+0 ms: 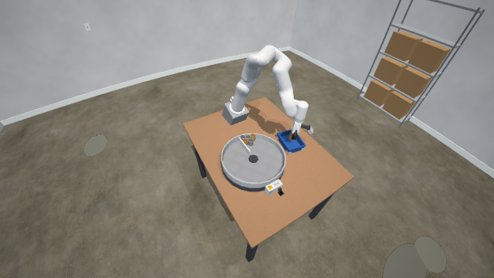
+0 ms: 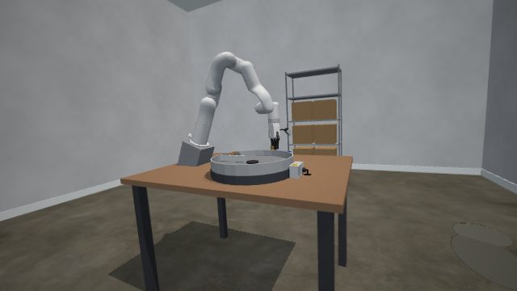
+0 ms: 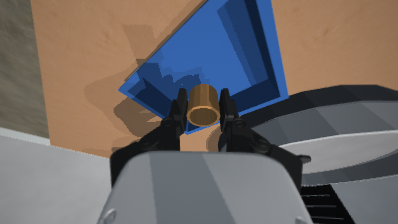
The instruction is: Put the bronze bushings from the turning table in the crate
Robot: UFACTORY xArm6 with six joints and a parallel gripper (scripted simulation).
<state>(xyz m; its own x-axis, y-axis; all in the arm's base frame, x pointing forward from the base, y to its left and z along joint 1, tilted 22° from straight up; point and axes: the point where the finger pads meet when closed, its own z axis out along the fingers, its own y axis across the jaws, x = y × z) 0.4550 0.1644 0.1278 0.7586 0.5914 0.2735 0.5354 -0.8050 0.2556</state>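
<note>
Now: the blue crate 7 cm below my hand, 1 cm to the right of it and 1 cm behind it. Round my hand: round grey turning table (36 cm to the right, 5 cm behind, 4 cm below).
</note>
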